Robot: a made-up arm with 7 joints. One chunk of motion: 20 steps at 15 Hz.
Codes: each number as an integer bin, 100 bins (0 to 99) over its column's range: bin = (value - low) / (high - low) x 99, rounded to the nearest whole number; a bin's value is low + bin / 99 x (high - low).
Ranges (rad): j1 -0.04..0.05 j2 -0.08..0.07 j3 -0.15..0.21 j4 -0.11..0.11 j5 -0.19..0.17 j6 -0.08..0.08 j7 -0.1..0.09
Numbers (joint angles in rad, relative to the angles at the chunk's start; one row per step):
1: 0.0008 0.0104 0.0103 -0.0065 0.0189 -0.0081 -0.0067
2: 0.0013 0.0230 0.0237 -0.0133 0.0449 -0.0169 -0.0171
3: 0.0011 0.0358 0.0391 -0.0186 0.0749 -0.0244 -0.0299
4: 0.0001 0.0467 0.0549 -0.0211 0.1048 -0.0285 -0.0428
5: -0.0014 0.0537 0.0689 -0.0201 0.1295 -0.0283 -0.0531
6: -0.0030 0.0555 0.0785 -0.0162 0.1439 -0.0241 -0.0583
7: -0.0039 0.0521 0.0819 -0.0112 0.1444 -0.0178 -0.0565
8: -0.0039 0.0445 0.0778 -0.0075 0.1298 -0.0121 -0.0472
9: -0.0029 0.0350 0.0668 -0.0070 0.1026 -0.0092 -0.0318
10: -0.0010 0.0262 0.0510 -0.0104 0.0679 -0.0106 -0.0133
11: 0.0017 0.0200 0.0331 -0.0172 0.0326 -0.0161 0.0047
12: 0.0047 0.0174 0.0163 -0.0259 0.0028 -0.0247 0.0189
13: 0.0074 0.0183 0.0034 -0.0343 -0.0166 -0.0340 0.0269
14: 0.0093 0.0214 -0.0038 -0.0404 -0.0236 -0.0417 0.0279
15: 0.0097 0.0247 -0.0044 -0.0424 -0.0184 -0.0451 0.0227
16: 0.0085 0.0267 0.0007 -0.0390 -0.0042 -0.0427 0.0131
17: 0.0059 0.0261 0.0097 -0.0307 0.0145 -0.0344 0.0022
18: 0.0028 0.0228 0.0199 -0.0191 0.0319 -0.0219 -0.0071
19: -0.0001 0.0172 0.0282 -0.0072 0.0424 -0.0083 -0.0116
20: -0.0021 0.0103 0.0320 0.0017 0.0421 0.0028 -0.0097
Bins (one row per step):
1: 45 60 44 47 57 44 49
2: 45 68 48 44 65 39 43
3: 45 76 52 41 73 34 37
4: 44 84 56 40 81 32 30
5: 42 88 60 40 88 32 24
6: 41 89 63 42 92 35 22
7: 40 87 64 44 92 38 23
8: 40 82 63 46 88 42 28
9: 41 76 60 46 80 44 36
10: 43 70 55 45 71 43 45
11: 46 66 50 42 61 40 55
12: 49 64 46 38 53 34 62
13: 52 65 42 34 48 28 66
14: 54 67 40 31 46 24 67
15: 55 69 40 30 47 22 64
16: 53 70 41 32 51 23 59
17: 50 70 44 36 56 28 53
18: 47 68 47 41 61 36 48
19: 44 64 49 46 64 44 46
20: 42 60 50 50 64 51 47

